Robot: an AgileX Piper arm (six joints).
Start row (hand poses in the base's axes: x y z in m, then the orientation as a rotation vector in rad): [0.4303, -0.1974, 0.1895, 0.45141, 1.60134, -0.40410]
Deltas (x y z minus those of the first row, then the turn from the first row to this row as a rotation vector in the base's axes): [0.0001, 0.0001, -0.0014, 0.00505, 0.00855, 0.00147]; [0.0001, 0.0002, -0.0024, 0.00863, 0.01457, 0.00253]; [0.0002, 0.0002, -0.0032, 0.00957, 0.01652, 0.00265]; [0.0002, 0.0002, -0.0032, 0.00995, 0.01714, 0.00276]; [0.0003, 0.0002, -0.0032, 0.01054, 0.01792, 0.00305]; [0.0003, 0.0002, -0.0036, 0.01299, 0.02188, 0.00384]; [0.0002, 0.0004, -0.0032, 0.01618, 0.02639, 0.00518]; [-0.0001, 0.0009, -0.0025, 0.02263, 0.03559, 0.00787]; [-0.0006, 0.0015, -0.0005, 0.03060, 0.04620, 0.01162]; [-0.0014, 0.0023, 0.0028, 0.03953, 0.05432, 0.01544]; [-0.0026, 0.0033, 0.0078, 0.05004, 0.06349, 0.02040]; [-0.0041, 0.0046, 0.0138, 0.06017, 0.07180, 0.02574]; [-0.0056, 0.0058, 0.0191, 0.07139, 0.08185, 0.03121]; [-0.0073, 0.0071, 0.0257, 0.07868, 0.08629, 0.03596]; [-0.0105, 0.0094, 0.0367, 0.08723, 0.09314, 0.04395]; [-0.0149, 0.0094, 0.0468, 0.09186, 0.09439, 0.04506]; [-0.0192, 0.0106, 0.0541, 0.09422, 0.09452, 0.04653]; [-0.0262, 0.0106, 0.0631, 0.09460, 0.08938, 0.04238]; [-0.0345, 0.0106, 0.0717, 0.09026, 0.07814, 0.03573]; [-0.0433, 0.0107, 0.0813, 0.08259, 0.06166, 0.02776]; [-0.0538, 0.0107, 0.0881, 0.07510, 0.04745, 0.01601]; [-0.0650, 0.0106, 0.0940, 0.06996, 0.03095, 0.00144]
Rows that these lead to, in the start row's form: [0.4304, -0.1973, 0.1881, 0.45286, 1.61120, -0.40143]; [0.4304, -0.1972, 0.1871, 0.45388, 1.61816, -0.39951]; [0.4305, -0.1972, 0.1863, 0.45423, 1.62031, -0.39922]; [0.4305, -0.1972, 0.1863, 0.45434, 1.62103, -0.39902]; [0.4306, -0.1972, 0.1863, 0.45444, 1.62199, -0.39855]; [0.4306, -0.1972, 0.1859, 0.45511, 1.62661, -0.39713]; [0.4305, -0.1970, 0.1863, 0.45581, 1.63204, -0.39486]; [0.4302, -0.1965, 0.1870, 0.45722, 1.64309, -0.39029]; [0.4297, -0.1959, 0.1890, 0.45872, 1.65608, -0.38408]; [0.4289, -0.1951, 0.1923, 0.46124, 1.66690, -0.37632]; [0.4277, -0.1941, 0.1973, 0.46386, 1.67931, -0.36669]; [0.4262, -0.1928, 0.2033, 0.46600, 1.69083, -0.35679]; [0.4247, -0.1916, 0.2086, 0.46859, 1.70430, -0.34635]; [0.4230, -0.1903, 0.2152, 0.46958, 1.71120, -0.33805]; [0.4198, -0.1880, 0.2262, 0.46848, 1.72123, -0.32687]; [0.4154, -0.1880, 0.2363, 0.47092, 1.72376, -0.32262]; [0.4111, -0.1868, 0.2436, 0.47148, 1.72470, -0.31962]; [0.4041, -0.1868, 0.2526, 0.47598, 1.71915, -0.32113]; [0.3958, -0.1868, 0.2612, 0.47981, 1.70611, -0.32671]; [0.3870, -0.1867, 0.2708, 0.48290, 1.68692, -0.33452]; [0.3765, -0.1867, 0.2776, 0.48890, 1.66934, -0.34563]; [0.3653, -0.1868, 0.2835, 0.49926, 1.64960, -0.35631]
